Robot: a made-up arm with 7 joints.
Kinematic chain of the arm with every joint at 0, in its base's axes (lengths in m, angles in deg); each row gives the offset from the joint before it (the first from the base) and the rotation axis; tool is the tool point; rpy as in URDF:
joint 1: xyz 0 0 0.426 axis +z
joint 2: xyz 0 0 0 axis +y
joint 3: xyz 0 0 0.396 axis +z
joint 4: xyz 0.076 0 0 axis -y
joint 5: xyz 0.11 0 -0.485 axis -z
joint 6: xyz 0 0 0 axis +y
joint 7: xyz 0.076 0 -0.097 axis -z
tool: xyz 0 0 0 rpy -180 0 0
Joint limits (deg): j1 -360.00..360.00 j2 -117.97..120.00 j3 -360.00..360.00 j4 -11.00..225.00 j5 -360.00..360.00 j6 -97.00..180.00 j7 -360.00..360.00
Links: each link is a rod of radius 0.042 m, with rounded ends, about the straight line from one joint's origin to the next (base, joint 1, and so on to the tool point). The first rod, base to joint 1, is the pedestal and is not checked.
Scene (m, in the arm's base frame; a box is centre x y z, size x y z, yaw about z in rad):
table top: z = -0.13
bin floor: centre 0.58 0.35 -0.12 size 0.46 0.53 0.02 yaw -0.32
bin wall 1: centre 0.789 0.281 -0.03 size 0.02 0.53 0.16 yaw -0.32
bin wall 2: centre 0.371 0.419 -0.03 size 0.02 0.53 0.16 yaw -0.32
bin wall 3: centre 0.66 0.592 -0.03 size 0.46 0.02 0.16 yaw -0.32
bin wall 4: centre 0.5 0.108 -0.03 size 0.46 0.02 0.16 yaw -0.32
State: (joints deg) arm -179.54 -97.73 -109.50 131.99 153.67 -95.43 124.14
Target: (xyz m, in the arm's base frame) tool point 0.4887 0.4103 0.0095
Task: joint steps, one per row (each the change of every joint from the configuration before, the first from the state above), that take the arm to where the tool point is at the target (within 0.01 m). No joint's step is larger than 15 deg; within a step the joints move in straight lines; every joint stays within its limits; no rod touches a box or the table.
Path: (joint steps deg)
1: 7.92 -13.11 -4.69 -5.91 -0.51 1.99 0.00

